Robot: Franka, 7 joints.
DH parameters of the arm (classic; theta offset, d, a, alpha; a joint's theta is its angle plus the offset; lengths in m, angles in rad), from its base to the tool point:
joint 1: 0 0.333 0 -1.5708
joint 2: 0 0 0 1.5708
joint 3: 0 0.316 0.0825 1.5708
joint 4: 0 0 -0.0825 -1.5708
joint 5: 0 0.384 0 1.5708
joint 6: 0 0 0.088 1.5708
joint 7: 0 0.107 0 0
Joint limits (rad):
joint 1: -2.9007..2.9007
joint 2: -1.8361..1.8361
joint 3: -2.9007..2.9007
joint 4: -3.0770..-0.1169
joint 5: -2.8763..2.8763
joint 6: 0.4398..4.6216
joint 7: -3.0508..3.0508
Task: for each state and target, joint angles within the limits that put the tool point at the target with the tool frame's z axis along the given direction. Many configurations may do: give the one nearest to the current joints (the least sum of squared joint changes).
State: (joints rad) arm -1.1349 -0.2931 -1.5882 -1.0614 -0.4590 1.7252 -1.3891
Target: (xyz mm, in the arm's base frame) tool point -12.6 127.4 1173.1 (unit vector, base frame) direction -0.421 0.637 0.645
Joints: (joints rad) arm -2.2256 -0.1243 -1.4474 -0.1703 -0.4186 2.4646 -1.3891
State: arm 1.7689 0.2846 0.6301 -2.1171 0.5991 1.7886 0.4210
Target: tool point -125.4 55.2 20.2 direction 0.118 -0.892 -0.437
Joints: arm 2.0108 0.7158 0.3206 -2.8901 0.6708 2.4988 0.4210
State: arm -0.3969 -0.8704 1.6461 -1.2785 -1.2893 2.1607 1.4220
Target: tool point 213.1 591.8 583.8 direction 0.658 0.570 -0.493
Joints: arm -0.7407 -0.1919 1.8389 -1.8367 -0.7199 2.7790 1.4220
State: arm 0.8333 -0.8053 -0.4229 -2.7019 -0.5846 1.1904 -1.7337
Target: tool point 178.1 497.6 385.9 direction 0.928 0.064 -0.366
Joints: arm 1.2944 -0.0031 0.0382 -2.2566 -1.4511 2.0368 -1.7337
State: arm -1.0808 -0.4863 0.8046 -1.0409 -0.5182 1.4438 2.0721
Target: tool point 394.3 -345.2 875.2 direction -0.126 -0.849 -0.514
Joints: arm -1.1879 0.0481 0.6561 -1.0782 -0.9477 1.6452 2.0721
